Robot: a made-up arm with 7 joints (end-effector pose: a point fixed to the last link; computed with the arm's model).
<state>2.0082 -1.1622 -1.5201 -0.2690 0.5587 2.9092 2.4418</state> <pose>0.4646 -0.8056 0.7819 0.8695 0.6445 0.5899</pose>
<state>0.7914 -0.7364 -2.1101 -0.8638 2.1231 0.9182 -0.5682</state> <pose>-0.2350 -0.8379 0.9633 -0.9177 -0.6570 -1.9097</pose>
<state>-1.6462 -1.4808 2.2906 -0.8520 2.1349 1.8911 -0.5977</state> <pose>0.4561 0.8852 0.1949 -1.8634 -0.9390 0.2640</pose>
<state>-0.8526 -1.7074 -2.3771 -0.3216 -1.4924 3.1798 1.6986</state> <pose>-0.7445 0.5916 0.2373 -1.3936 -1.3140 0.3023</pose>
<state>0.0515 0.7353 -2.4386 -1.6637 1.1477 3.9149 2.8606</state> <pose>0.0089 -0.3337 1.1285 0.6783 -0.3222 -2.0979</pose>
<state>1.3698 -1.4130 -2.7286 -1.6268 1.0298 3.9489 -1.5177</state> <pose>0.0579 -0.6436 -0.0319 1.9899 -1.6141 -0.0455</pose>
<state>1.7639 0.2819 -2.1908 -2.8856 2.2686 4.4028 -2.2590</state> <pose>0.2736 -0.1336 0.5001 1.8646 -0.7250 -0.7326</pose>
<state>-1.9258 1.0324 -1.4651 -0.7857 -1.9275 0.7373 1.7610</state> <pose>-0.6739 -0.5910 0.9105 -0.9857 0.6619 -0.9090</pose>
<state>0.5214 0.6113 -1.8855 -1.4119 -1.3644 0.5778 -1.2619</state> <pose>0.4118 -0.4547 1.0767 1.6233 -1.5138 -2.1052</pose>
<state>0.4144 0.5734 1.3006 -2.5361 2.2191 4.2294 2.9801</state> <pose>0.0003 0.4491 0.4348 0.6848 2.6880 -0.2643</pose>
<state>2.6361 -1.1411 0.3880 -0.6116 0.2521 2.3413 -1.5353</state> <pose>0.6387 -0.4696 1.1000 0.6791 0.0082 -1.6624</pose>
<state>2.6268 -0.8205 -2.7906 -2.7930 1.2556 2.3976 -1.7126</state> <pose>0.2494 -0.0351 0.0635 -1.9903 -0.1023 0.3358</pose>
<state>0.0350 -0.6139 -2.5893 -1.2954 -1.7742 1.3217 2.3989</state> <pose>-0.8566 -0.3574 0.6672 -1.2934 -1.0133 -0.5398</pose>
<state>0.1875 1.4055 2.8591 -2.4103 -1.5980 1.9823 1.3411</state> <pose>-0.0665 0.1220 1.0012 -1.0937 -1.2045 -0.5602</pose>
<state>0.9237 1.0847 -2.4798 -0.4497 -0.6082 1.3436 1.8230</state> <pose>0.6050 0.5252 1.0990 -0.4858 -1.2700 2.1557</pose>
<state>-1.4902 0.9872 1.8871 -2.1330 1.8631 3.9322 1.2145</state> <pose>0.5498 -0.1075 0.6637 0.4117 2.3903 0.4891</pose>
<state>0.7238 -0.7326 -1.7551 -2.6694 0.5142 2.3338 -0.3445</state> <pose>0.2752 -0.4294 0.3266 -1.7347 0.9826 -0.1767</pose>
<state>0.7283 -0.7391 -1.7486 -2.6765 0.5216 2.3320 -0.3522</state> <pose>0.2794 -0.4226 0.3262 -1.7308 0.9626 -0.1736</pose>
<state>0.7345 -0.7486 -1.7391 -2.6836 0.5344 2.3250 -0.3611</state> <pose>0.2855 -0.4143 0.3263 -1.7207 0.9350 -0.1684</pose>
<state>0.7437 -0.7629 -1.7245 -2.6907 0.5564 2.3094 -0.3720</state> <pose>0.2947 -0.4032 0.3273 -1.7003 0.8947 -0.1598</pose>
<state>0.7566 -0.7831 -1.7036 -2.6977 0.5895 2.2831 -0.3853</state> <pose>0.3074 -0.3886 0.3299 -1.6671 0.8390 -0.1470</pose>
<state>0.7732 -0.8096 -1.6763 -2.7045 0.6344 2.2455 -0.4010</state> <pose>0.3233 -0.3701 0.3345 -1.6191 0.7677 -0.1299</pose>
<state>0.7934 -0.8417 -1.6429 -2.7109 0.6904 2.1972 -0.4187</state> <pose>0.3415 -0.3477 0.3417 -1.5567 0.6827 -0.1089</pose>
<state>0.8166 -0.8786 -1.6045 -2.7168 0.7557 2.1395 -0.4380</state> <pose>0.3606 -0.3219 0.3519 -1.4807 0.5864 -0.0847</pose>
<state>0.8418 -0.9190 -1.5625 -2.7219 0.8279 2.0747 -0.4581</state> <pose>0.3792 -0.2937 0.3655 -1.3929 0.4833 -0.0587</pose>
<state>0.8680 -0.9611 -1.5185 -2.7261 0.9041 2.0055 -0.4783</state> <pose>0.3959 -0.2644 0.3821 -1.2965 0.3780 -0.0323</pose>
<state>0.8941 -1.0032 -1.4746 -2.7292 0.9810 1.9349 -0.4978</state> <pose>0.4097 -0.2356 0.4011 -1.1954 0.2753 -0.0067</pose>
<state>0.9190 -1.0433 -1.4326 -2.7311 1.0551 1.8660 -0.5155</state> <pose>0.4202 -0.2090 0.4214 -1.0943 0.1796 0.0171</pose>
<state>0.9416 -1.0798 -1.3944 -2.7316 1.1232 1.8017 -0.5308</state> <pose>0.4275 -0.1860 0.4416 -0.9983 0.0945 0.0379</pose>
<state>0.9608 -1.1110 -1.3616 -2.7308 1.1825 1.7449 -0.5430</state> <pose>0.4322 -0.1675 0.4604 -0.9123 0.0230 0.0551</pose>
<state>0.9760 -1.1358 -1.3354 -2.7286 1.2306 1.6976 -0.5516</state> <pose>0.4351 -0.1541 0.4765 -0.8408 -0.0335 0.0684</pose>
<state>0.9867 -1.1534 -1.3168 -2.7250 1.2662 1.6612 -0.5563</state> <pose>0.4369 -0.1457 0.4890 -0.7868 -0.0740 0.0775</pose>
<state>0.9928 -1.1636 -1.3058 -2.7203 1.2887 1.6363 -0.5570</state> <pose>0.4384 -0.1421 0.4973 -0.7518 -0.0989 0.0829</pose>
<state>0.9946 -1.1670 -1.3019 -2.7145 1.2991 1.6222 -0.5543</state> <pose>0.4398 -0.1428 0.5017 -0.7350 -0.1096 0.0847</pose>
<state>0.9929 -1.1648 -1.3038 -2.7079 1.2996 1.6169 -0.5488</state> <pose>0.4413 -0.1467 0.5027 -0.7332 -0.1088 0.0837</pose>
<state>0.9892 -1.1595 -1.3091 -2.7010 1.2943 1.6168 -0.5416</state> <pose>0.4427 -0.1526 0.5017 -0.7401 -0.1011 0.0813</pose>
